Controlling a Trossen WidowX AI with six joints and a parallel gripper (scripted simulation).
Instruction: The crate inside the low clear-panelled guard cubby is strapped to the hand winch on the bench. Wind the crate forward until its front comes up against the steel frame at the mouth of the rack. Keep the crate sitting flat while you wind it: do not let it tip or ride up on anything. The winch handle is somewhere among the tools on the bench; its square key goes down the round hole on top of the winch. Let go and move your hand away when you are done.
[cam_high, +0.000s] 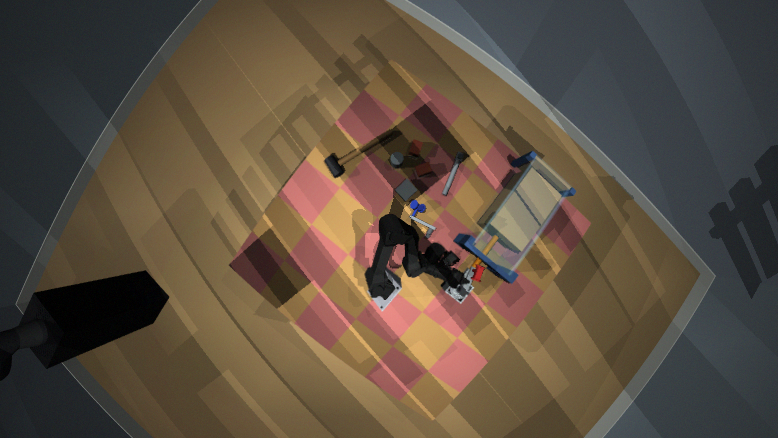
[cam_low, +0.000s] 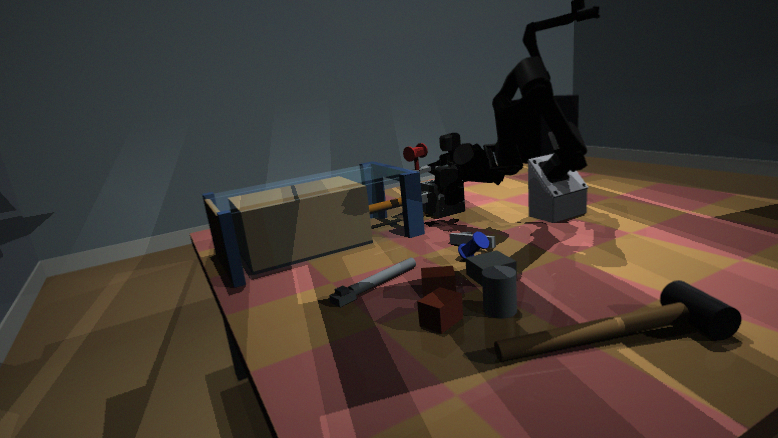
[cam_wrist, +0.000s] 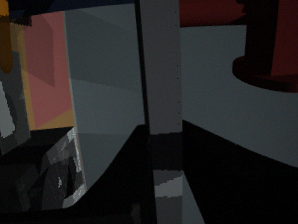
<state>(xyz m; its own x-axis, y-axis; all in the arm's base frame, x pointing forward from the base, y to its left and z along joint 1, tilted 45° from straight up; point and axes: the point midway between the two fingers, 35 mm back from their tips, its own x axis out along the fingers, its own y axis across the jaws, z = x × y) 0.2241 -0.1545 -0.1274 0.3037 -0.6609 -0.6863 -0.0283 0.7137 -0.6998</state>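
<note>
Right now my gripper tip is 5 cm short of the red knob, 4 cm below it and 2 cm to the right of it. Round my gripper tip: grey winch 11 cm below, 6 cm behind, 2 cm to the right; blue-knobbed winch handle 30 cm to the left, 12 cm below, 8 cm ahead; grey crank arm 1 cm to the left, 1 cm ahead, 1 cm above.
</note>
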